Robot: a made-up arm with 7 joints. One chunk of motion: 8 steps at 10 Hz.
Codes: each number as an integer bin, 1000 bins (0 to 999) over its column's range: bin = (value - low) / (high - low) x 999, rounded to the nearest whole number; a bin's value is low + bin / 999 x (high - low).
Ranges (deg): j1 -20..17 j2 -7..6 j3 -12..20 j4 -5..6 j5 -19..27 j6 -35..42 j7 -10..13
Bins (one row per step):
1: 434 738 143 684 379 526 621
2: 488 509 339 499 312 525 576
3: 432 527 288 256 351 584 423
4: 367 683 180 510 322 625 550
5: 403 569 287 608 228 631 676
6: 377 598 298 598 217 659 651
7: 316 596 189 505 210 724 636
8: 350 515 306 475 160 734 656
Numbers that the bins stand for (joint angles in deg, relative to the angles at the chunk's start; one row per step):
1: -3.93 2.60 -7.42 2.53 -1.55 5.54 4.30
2: -1.93 -0.38 -1.14 0.49 -4.63 5.47 3.26
3: -4.00 -0.14 -2.77 -2.18 -2.84 10.01 -0.26
4: -6.41 1.89 -6.23 0.62 -4.17 13.17 2.66
5: -5.07 0.40 -2.81 1.69 -8.50 13.64 5.56
6: -6.04 0.78 -2.45 1.58 -9.01 15.79 4.99
7: -8.30 0.76 -5.95 0.56 -9.33 20.80 4.64
8: -7.04 -0.30 -2.20 0.23 -11.63 21.57 5.10

